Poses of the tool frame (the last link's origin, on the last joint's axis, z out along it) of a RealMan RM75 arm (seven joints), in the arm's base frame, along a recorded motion.
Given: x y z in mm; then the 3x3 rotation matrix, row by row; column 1 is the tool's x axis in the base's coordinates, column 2 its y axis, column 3 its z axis. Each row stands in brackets.
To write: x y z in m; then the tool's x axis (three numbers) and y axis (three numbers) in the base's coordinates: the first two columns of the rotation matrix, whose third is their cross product. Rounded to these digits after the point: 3 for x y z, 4 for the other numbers.
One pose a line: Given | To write
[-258, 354, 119], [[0.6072, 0.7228, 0.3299], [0.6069, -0.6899, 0.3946], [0.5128, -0.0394, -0.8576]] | -0.258, 0.354, 0.119, 0.6072, 0.6069, 0.5128, 0.7228, -0.6899, -0.0394
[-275, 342, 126], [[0.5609, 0.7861, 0.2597], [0.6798, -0.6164, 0.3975], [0.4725, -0.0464, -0.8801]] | -0.275, 0.342, 0.126, 0.5609, 0.6798, 0.4725, 0.7861, -0.6164, -0.0464
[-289, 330, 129], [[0.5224, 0.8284, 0.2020], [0.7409, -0.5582, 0.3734], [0.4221, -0.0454, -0.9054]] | -0.289, 0.330, 0.129, 0.5224, 0.7409, 0.4221, 0.8284, -0.5582, -0.0454
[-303, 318, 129], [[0.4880, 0.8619, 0.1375], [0.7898, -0.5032, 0.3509], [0.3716, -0.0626, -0.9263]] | -0.303, 0.318, 0.129, 0.4880, 0.7898, 0.3716, 0.8619, -0.5032, -0.0626
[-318, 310, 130], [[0.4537, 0.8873, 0.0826], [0.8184, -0.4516, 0.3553], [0.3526, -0.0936, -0.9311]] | -0.318, 0.310, 0.130, 0.4537, 0.8184, 0.3526, 0.8873, -0.4516, -0.0936
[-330, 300, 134], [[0.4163, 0.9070, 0.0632], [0.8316, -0.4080, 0.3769], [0.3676, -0.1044, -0.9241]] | -0.330, 0.300, 0.134, 0.4163, 0.8316, 0.3676, 0.9070, -0.4080, -0.1044
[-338, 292, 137], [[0.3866, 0.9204, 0.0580], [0.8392, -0.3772, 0.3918], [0.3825, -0.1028, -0.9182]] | -0.338, 0.292, 0.137, 0.3866, 0.8392, 0.3825, 0.9204, -0.3772, -0.1028
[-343, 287, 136], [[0.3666, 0.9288, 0.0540], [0.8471, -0.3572, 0.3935], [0.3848, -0.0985, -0.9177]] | -0.343, 0.287, 0.136, 0.3666, 0.8471, 0.3848, 0.9288, -0.3572, -0.0985
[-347, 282, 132], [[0.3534, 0.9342, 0.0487], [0.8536, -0.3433, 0.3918], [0.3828, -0.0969, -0.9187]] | -0.347, 0.282, 0.132, 0.3534, 0.8536, 0.3828, 0.9342, -0.3433, -0.0969
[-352, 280, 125], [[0.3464, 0.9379, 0.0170], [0.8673, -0.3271, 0.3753], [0.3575, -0.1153, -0.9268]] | -0.352, 0.280, 0.125, 0.3464, 0.8673, 0.3575, 0.9379, -0.3271, -0.1153
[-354, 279, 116], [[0.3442, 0.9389, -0.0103], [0.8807, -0.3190, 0.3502], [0.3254, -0.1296, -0.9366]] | -0.354, 0.279, 0.116, 0.3442, 0.8807, 0.3254, 0.9389, -0.3190, -0.1296
